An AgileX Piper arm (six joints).
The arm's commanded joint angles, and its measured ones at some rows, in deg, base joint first. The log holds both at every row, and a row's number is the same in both.
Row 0, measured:
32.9, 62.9, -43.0, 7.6, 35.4, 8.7
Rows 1 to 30, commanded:
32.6, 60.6, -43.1, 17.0, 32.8, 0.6
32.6, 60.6, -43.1, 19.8, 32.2, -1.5
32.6, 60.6, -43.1, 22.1, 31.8, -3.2
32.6, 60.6, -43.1, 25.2, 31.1, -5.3
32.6, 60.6, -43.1, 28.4, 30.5, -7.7
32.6, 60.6, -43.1, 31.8, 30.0, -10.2
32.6, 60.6, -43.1, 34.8, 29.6, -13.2
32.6, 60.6, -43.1, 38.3, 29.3, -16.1
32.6, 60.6, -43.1, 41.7, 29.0, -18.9
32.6, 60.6, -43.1, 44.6, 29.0, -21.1
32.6, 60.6, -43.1, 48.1, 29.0, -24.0
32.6, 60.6, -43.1, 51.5, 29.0, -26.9
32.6, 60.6, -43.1, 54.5, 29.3, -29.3
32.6, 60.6, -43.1, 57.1, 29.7, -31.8
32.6, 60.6, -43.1, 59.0, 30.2, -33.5
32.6, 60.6, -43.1, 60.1, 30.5, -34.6
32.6, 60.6, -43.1, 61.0, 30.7, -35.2
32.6, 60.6, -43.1, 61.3, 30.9, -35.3
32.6, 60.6, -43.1, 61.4, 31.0, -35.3
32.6, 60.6, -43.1, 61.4, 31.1, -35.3
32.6, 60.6, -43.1, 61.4, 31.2, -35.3
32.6, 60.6, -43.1, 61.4, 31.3, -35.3
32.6, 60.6, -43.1, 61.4, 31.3, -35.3
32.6, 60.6, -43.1, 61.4, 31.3, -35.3
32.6, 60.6, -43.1, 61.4, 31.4, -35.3
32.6, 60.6, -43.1, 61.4, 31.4, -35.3
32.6, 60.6, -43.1, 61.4, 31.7, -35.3
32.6, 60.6, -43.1, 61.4, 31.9, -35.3
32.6, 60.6, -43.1, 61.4, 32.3, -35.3
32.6, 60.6, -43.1, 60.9, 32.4, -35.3
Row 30, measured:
32.9, 61.1, -42.9, 60.9, 31.7, -34.6
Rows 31 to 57, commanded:
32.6, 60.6, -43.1, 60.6, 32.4, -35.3
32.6, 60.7, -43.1, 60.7, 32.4, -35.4
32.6, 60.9, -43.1, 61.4, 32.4, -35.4
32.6, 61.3, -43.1, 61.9, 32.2, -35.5
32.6, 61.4, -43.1, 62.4, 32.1, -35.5
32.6, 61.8, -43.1, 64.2, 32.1, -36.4
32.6, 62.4, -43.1, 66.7, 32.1, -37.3
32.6, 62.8, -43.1, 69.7, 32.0, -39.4
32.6, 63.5, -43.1, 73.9, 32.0, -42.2
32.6, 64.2, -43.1, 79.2, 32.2, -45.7
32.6, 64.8, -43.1, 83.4, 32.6, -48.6
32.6, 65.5, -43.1, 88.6, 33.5, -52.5
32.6, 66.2, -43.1, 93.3, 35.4, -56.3
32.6, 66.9, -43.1, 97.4, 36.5, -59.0
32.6, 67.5, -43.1, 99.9, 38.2, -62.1
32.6, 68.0, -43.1, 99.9, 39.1, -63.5
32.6, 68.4, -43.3, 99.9, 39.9, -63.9
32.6, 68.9, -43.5, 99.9, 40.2, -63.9
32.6, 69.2, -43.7, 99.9, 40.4, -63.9
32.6, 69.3, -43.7, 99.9, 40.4, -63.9
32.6, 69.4, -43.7, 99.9, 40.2, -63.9
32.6, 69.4, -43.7, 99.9, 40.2, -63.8
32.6, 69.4, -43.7, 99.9, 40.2, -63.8
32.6, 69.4, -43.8, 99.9, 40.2, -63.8
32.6, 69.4, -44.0, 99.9, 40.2, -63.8
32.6, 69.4, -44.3, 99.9, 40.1, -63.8
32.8, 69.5, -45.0, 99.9, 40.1, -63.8
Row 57, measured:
32.9, 69.6, -43.5, 99.3, 39.6, -62.9
